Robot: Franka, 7 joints.
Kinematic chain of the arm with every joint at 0, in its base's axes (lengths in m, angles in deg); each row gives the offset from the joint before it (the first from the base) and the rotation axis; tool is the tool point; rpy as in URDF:
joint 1: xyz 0 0 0.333 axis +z
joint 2: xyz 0 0 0 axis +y
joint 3: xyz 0 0 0.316 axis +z
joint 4: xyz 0.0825 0 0 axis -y
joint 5: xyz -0.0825 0 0.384 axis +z
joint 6: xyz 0 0 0 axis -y
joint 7: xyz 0.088 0 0 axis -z
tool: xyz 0 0 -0.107 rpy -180 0 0
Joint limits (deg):
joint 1: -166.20..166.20
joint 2: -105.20..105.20
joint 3: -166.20..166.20
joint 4: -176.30..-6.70
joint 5: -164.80..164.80
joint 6: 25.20..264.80
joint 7: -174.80..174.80
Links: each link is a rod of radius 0.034 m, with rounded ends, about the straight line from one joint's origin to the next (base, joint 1, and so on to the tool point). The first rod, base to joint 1, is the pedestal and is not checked.
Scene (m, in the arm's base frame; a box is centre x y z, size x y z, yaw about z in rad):
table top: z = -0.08
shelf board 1: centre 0.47 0.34 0 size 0.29 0.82 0.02 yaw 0.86
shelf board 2: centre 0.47 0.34 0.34 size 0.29 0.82 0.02 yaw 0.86
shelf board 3: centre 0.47 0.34 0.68 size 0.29 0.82 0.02 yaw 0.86
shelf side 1: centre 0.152 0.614 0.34 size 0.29 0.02 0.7 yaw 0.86
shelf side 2: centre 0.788 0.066 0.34 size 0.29 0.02 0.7 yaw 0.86
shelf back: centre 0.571 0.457 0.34 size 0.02 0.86 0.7 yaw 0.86
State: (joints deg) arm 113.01 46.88 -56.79 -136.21 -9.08 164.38 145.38
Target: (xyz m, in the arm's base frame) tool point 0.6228 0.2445 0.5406
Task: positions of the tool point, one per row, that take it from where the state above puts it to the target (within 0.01 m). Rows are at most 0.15 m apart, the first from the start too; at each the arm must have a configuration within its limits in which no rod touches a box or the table.
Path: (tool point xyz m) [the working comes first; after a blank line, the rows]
Joints at the target: 84.85 36.80 -79.72 -102.79 -6.10 167.77 145.38
Straight joint move there: touches shelf board 2.

1: 0.2809 0.3288 0.1536
2: 0.2288 0.2681 0.1506
3: 0.1603 0.2108 0.1427
4: 0.2575 0.1614 0.1553
5: 0.3417 0.0989 0.2052
6: 0.4000 0.0385 0.2928
7: 0.4224 -0.0025 0.4101
8: 0.4043 -0.0092 0.5406
9: 0.4889 0.0414 0.5147
10: 0.5562 0.1039 0.4931
11: 0.6016 0.1753 0.4963
12: 0.6228 0.2445 0.5406

